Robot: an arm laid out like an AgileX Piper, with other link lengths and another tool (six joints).
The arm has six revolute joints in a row. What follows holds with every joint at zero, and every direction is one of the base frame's.
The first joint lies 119.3 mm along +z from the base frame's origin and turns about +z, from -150 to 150 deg.
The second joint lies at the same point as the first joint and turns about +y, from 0 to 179.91 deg.
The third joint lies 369.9 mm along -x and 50.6 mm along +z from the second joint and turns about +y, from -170 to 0 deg.
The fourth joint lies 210.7 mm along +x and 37.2 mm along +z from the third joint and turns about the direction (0.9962, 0, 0.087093), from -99.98 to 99.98 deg.
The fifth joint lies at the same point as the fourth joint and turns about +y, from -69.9 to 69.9 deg.
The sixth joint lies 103.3 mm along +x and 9 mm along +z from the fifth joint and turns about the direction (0.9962, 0, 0.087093), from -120 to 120 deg.
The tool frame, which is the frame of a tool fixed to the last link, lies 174.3 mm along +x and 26 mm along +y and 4.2 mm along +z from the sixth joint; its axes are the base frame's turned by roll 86.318, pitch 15.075 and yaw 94.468 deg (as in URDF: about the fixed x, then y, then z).
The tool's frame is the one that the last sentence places.
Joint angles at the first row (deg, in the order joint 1, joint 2, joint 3, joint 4, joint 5, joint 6):
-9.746, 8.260, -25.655, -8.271, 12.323, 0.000
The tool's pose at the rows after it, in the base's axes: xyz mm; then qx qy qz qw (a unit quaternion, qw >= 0):
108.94 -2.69 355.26 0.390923 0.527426 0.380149 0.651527
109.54 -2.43 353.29 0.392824 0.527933 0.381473 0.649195
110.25 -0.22 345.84 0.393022 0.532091 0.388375 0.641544
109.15 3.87 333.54 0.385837 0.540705 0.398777 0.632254
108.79 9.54 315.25 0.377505 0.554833 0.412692 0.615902
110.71 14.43 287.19 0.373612 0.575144 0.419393 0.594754
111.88 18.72 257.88 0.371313 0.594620 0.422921 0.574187
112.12 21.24 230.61 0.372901 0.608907 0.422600 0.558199
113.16 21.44 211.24 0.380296 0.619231 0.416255 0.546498
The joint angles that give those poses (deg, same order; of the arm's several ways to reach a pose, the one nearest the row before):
-9.747, 8.259, -25.571, -8.161, 12.323, -0.006
-9.745, 8.260, -25.321, -7.886, 12.323, 0.005
-8.940, 7.826, -24.236, -7.321, 12.231, -0.004
-6.987, 6.501, -22.338, -7.232, 12.084, 0.001
-4.179, 5.006, -19.742, -6.988, 12.052, 0.007
-1.589, 3.651, -15.982, -6.991, 11.952, 0.004
0.625, 2.228, -12.138, -6.986, 11.953, -0.001
1.863, 0.694, -8.582, -6.874, 12.050, 0.004
1.959, 0.283, -6.341, -6.771, 12.326, -0.004

